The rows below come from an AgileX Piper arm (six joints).
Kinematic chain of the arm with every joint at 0, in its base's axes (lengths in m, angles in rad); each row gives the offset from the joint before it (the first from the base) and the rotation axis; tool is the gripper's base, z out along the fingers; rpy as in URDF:
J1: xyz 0 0 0.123 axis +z
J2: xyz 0 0 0 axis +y
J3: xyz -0.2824 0 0.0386 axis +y
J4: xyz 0.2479 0 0.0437 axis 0.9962 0 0.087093
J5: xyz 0 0 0 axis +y
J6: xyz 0.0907 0 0.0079 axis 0.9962 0 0.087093
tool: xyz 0 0 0 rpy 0 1.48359 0
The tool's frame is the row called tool.
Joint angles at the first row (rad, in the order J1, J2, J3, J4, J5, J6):
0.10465 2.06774 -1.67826 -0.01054 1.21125 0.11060
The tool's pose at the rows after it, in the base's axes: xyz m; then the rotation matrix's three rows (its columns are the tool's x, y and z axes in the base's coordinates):
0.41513 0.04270 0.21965; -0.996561 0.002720 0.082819; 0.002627 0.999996 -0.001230; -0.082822 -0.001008 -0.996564
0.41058 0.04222 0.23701; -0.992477 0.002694 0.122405; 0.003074 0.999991 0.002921; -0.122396 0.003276 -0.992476
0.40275 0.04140 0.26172; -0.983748 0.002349 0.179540; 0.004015 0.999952 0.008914; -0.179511 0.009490 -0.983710
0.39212 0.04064 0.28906; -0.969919 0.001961 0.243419; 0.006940 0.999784 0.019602; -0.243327 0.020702 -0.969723
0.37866 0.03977 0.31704; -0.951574 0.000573 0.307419; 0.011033 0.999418 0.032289; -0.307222 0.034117 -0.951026
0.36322 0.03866 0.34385; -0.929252 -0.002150 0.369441; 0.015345 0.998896 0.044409; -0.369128 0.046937 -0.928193
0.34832 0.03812 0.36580; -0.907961 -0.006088 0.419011; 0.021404 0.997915 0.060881; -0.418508 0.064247 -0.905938
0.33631 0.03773 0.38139; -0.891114 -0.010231 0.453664; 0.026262 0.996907 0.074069; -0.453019 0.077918 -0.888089
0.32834 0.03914 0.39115; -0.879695 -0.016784 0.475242; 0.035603 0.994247 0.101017; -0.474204 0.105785 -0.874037
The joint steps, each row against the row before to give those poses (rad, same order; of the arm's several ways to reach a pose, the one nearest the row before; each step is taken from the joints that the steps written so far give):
0.00000 -0.02604 -0.00208 0.00000 0.00307 0.00000
0.00000 -0.04185 -0.00001 0.00000 0.00185 0.00000
0.00001 -0.06055 0.00006 0.00000 0.00236 0.00001
-0.00002 -0.06850 -0.00003 0.00423 0.00237 -0.00002
0.00000 -0.07247 -0.00004 0.00631 0.00488 0.00000
0.00001 -0.07234 0.00008 0.00591 0.00529 0.00001
0.00000 -0.06188 -0.00006 0.01185 0.00631 -0.00001
0.00000 -0.04588 -0.00002 0.00999 0.00591 0.00001
0.00000 -0.02908 0.00001 0.02593 0.00134 0.00000

